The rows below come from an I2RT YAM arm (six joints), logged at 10 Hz.
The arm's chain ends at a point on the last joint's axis. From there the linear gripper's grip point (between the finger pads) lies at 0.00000 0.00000 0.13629 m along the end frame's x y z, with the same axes.
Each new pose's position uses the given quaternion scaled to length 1; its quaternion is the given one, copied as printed.
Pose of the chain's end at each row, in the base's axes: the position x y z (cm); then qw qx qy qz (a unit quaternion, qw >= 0):
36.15 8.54 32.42 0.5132 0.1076 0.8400 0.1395
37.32 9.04 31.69 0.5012 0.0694 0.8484 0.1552
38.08 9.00 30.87 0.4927 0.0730 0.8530 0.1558
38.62 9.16 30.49 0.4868 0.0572 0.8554 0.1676
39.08 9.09 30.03 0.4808 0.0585 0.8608 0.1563
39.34 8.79 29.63 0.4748 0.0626 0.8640 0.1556
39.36 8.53 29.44 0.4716 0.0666 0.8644 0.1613
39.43 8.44 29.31 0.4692 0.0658 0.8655 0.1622
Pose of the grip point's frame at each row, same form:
48.31 10.23 26.50 0.5132 0.1076 0.8400 0.1395
49.21 11.68 25.57 0.5012 0.0694 0.8484 0.1552
49.85 11.64 24.52 0.4927 0.0730 0.8530 0.1558
50.23 12.31 24.09 0.4868 0.0572 0.8554 0.1676
50.61 11.99 23.37 0.4808 0.0585 0.8608 0.1563
50.79 11.64 22.81 0.4748 0.0626 0.8640 0.1556
50.76 11.47 22.58 0.4716 0.0666 0.8644 0.1613
50.79 11.43 22.40 0.4692 0.0658 0.8655 0.1622

